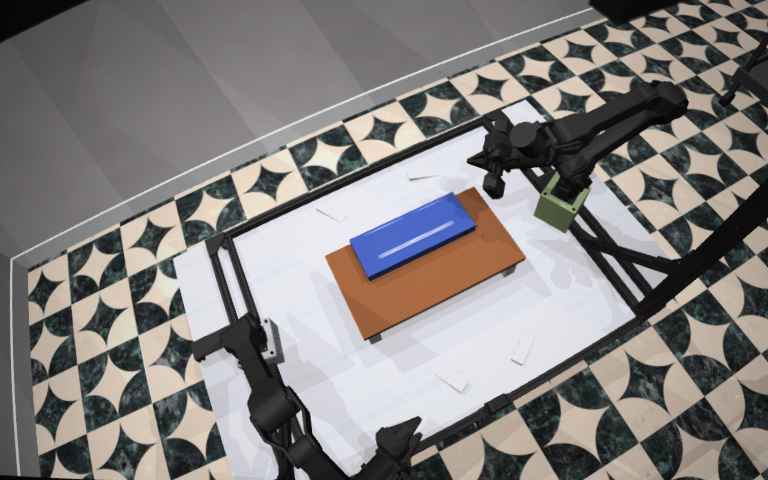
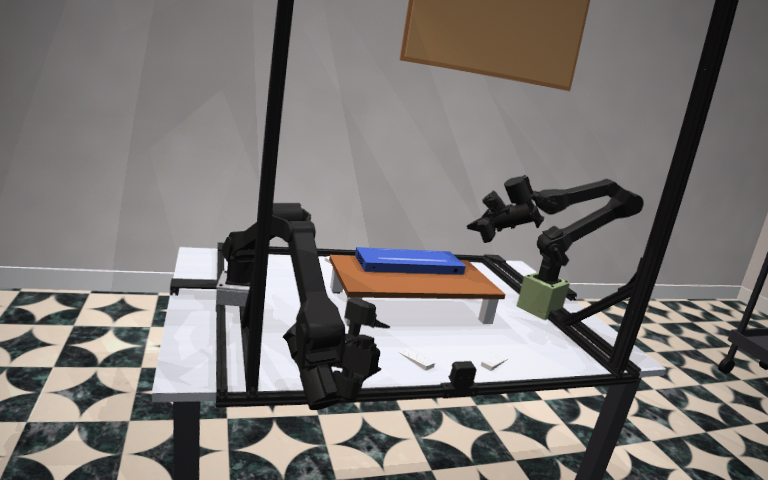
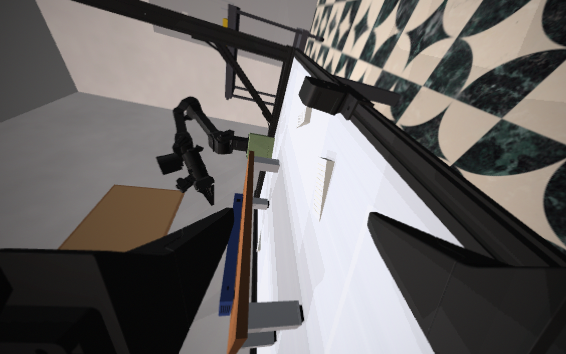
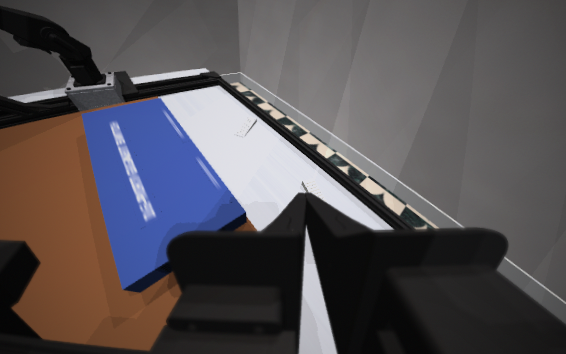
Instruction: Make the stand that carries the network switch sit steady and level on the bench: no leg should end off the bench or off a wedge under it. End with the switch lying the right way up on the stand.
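Frame: origin at the left arm's base, x ahead, y left, z up, level; millimetres.
Seen in the pictures: left gripper, between the fingertips: (image 1: 420, 425) (image 2: 384, 347) (image 3: 300, 216); right gripper, between the fingertips: (image 1: 467, 161) (image 2: 467, 227) (image 3: 212, 205) (image 4: 304, 199); left arm's base, origin of its link: (image 1: 253, 341) (image 2: 240, 280) (image 4: 91, 80); right arm's base, origin of its link: (image 1: 566, 190) (image 2: 547, 279) (image 3: 248, 145).
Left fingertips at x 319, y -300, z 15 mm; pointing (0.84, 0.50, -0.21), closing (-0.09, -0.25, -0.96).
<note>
Offsets run from my left fingertips to a thing's top centre. "*": to the spot under its first point. Level surfaces: height alone.
The stand (image 1: 441, 283) (image 2: 424, 287) (image 4: 40, 200) has an orange-brown top and grey legs. The blue switch @[dx +125, dy +417, dz +48 mm] (image 1: 413, 234) (image 2: 410, 261) (image 4: 150, 185) lies flat on it, near its back edge. Whether every leg touches the bench @[dz -80 mm] (image 1: 294, 271) is unclear. Loose white wedges lie apart from the stand: two behind it @[dx -52, dy +631, dz -68 mm] (image 1: 331, 213) @[dx +237, dy +664, dz -68 mm] (image 1: 422, 175), two in front @[* dx +98, dy +89, dz -73 mm] (image 1: 449, 377) @[* dx +289, dy +98, dz -73 mm] (image 1: 523, 346). My left gripper (image 1: 419, 428) (image 3: 300, 216) is open and empty, near the front rail. My right gripper (image 1: 469, 161) (image 2: 468, 227) (image 4: 304, 199) is shut and empty, raised beyond the stand's back right corner.
A black frame with a tall post (image 2: 271, 141) surrounds the work area. A small black box @[* dx +174, dy -6, dz -26 mm] (image 1: 498, 402) (image 2: 462, 374) sits on the front rail. The right arm stands on a green block (image 1: 557, 213) (image 2: 542, 297), the left arm on a grey base (image 2: 232, 295).
</note>
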